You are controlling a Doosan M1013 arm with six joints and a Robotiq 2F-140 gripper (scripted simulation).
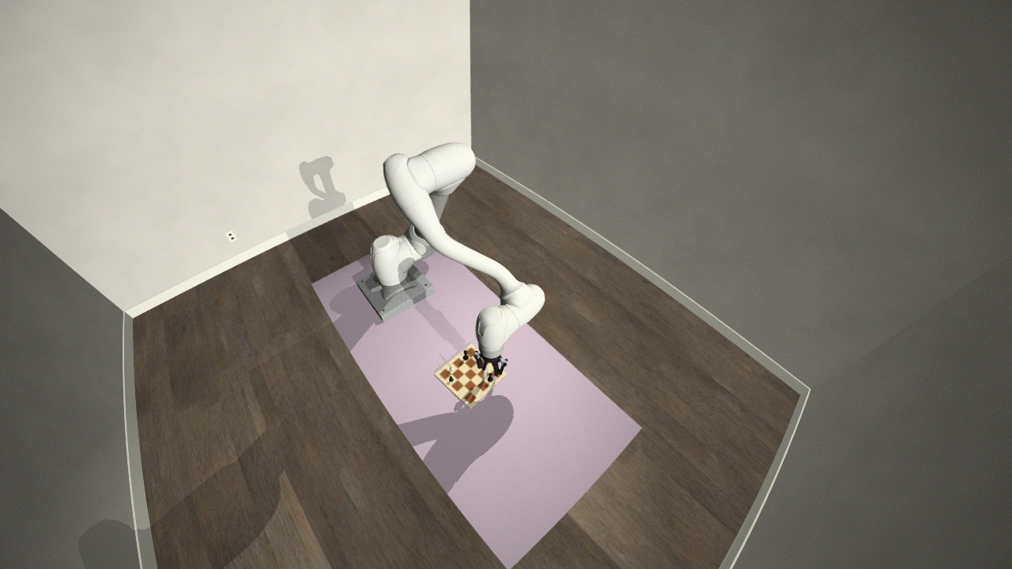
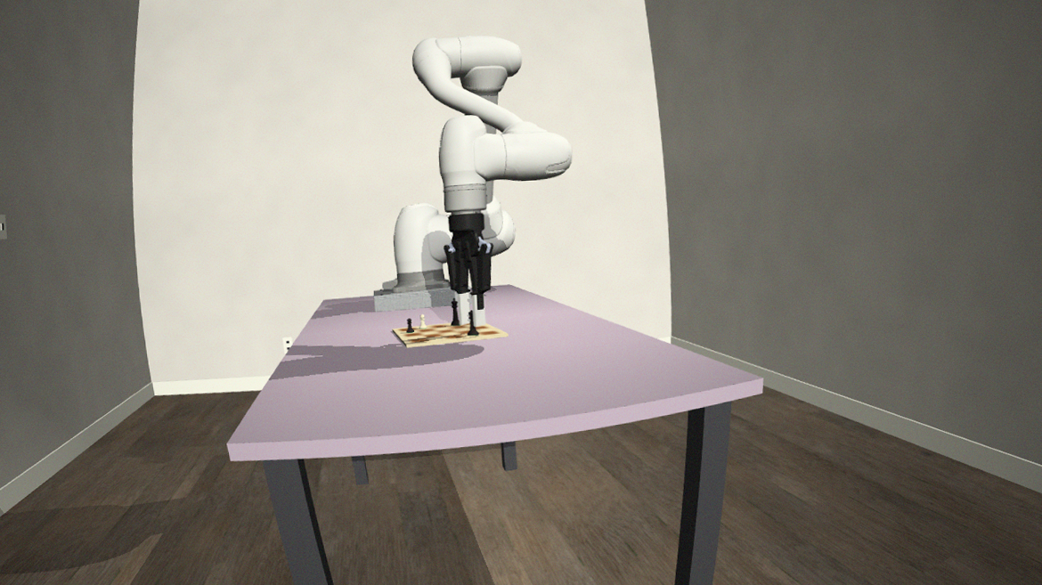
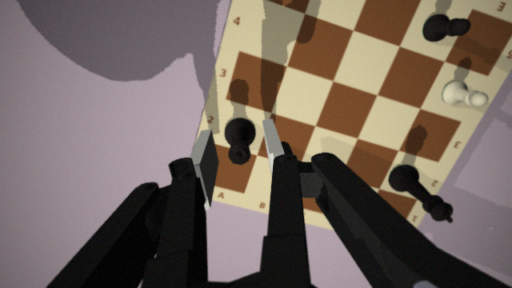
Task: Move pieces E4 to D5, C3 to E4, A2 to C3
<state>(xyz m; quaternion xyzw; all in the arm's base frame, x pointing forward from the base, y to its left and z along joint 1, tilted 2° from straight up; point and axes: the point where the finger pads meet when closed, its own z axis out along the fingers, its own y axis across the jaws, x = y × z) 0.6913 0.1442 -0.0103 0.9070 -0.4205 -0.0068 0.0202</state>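
The chessboard lies 60 mm behind my hand, 60 mm to the right of it and 60 mm below it. The rest, counted from my hand: white pawn (130 mm behind, 110 mm to the right, 40 mm below); then black pawn (80 mm behind, 140 mm to the right, 40 mm below); then tall black piece (140 mm behind, 40 mm to the right, 20 mm below).
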